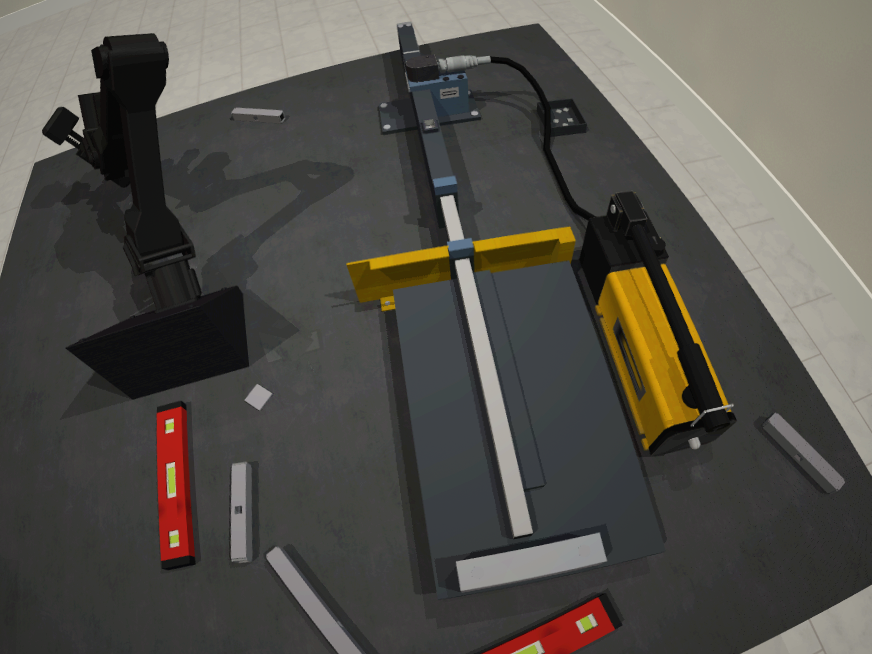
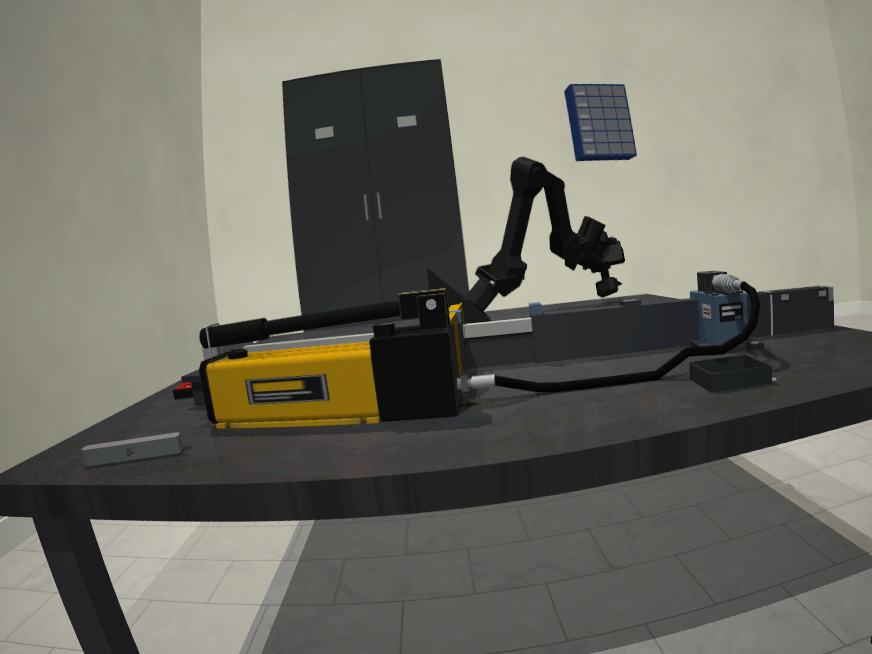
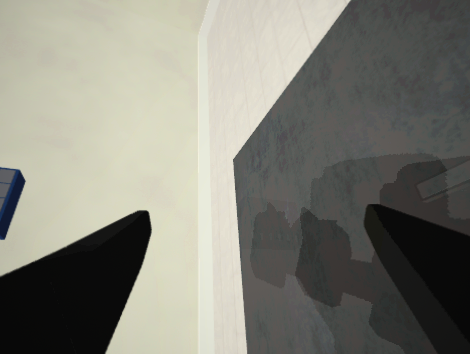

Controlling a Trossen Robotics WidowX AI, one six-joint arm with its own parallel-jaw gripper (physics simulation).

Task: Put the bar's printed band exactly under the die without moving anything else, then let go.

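Frame: origin at the arm's base, x left, y back, z up, level; millimetres.
Where they show: gripper, between the fingertips: (image 2: 617,269) (image 3: 256,217); arm's base, origin of its link: (image 1: 178,305) (image 2: 473,305).
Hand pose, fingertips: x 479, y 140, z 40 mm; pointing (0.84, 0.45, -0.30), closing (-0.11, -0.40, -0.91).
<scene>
Things, the pixels of their centre, and the offset from my fingertips. "spot": a spot on its surface instead. Level surfaces: height alone.
- grey bed plate, height of its surface: dz -53 mm
- yellow cross fence, a spot on its surface: (image 1: 401,268) spot: dx -580, dy -463, dz -39 mm
- blue press block, a spot on its surface: (image 2: 717,320) spot: dx -229, dy -742, dz -54 mm
- dark head, a spot on its surface: (image 2: 709,280) spot: dx -203, dy -695, dz +4 mm
- dark rail, a spot on its surface: (image 2: 605,327) spot: dx -377, dy -625, dz -58 mm
- yellow pump, middle of its body: (image 2: 319,365) (image 1: 655,322) dx -815, dy -725, dz -38 mm
- small tray, middle of its body: (image 2: 735,371) (image 1: 559,114) dx -325, dy -895, dz -92 mm
A long pale bar (image 1: 493,387) (image 2: 497,327) runs lengthwise over the grey bed plate (image 1: 429,422), through blue guides (image 1: 460,247) (image 2: 535,308) and the yellow cross fence (image 1: 401,268). I cannot make out a printed band on it. The blue press block (image 1: 450,95) (image 2: 717,320) with a dark head (image 1: 422,67) (image 2: 709,280) stands over the dark rail (image 1: 431,147) (image 2: 605,327) at the back; the die cannot be told apart there. My gripper (image 3: 256,217) is open and empty. It is raised at the table's back left, well away from bar and press.
A yellow pump (image 1: 655,344) (image 2: 295,387) stands right of the plate, its black hose (image 1: 549,140) (image 2: 584,385) reaching the press. Red levels (image 1: 173,485) (image 1: 556,633), short grey bars (image 1: 240,510) (image 1: 257,114) (image 1: 802,452) and a small tray (image 1: 563,116) (image 2: 731,373) lie around.
</scene>
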